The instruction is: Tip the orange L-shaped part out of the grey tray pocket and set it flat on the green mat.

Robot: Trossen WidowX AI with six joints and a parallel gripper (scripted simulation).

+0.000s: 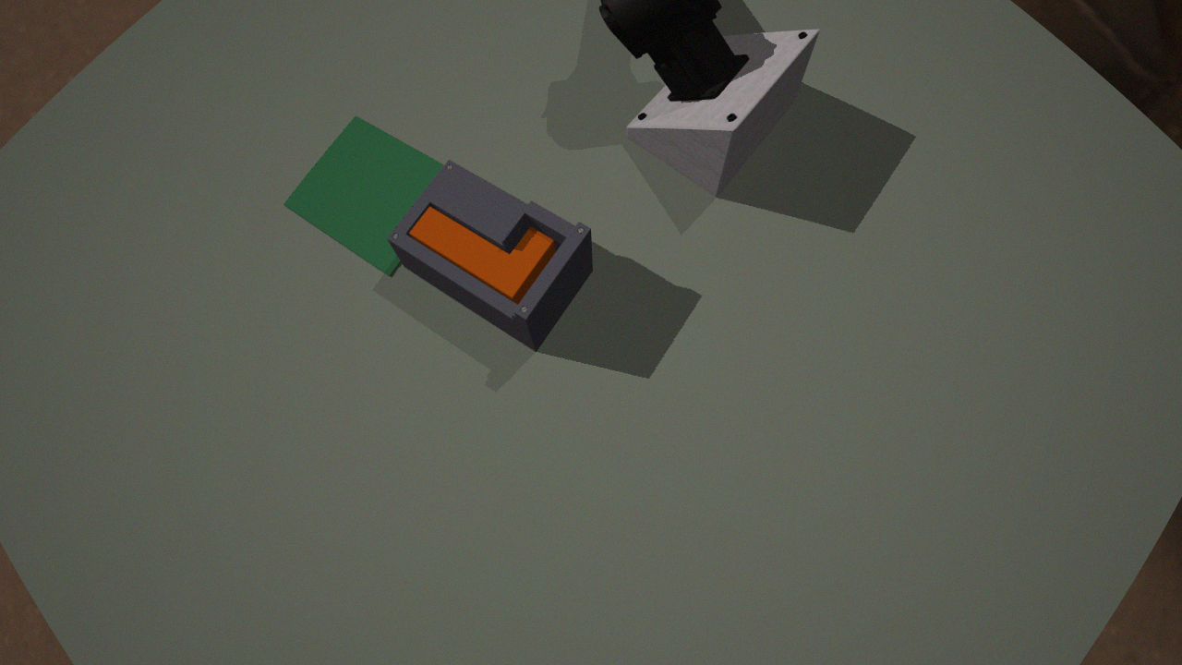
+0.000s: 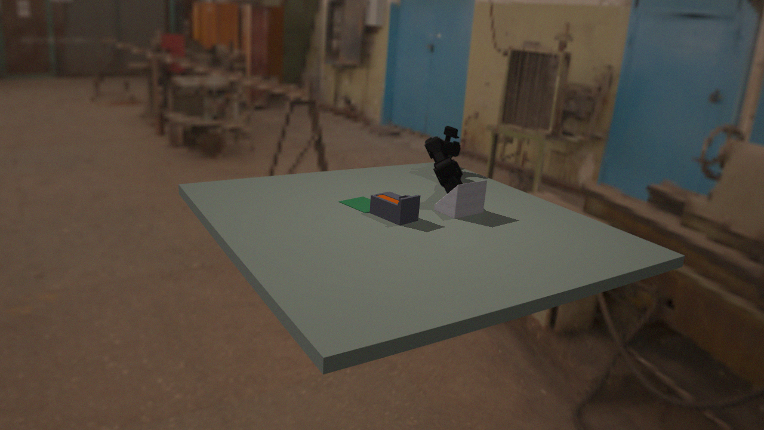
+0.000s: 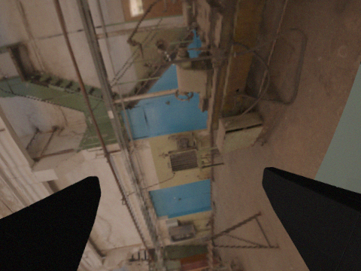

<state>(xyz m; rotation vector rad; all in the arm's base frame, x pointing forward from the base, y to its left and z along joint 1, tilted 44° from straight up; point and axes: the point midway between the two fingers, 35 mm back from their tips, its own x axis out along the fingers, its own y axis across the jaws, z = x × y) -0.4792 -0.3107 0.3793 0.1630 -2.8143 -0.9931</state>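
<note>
My gripper tip is now 76 cm short of the orange L-shaped part, 44 cm to the right of it and 5 cm above it. From my gripper tip the other things lie so: green mat (77 cm ahead, 28 cm to the left, 11 cm below).
</note>
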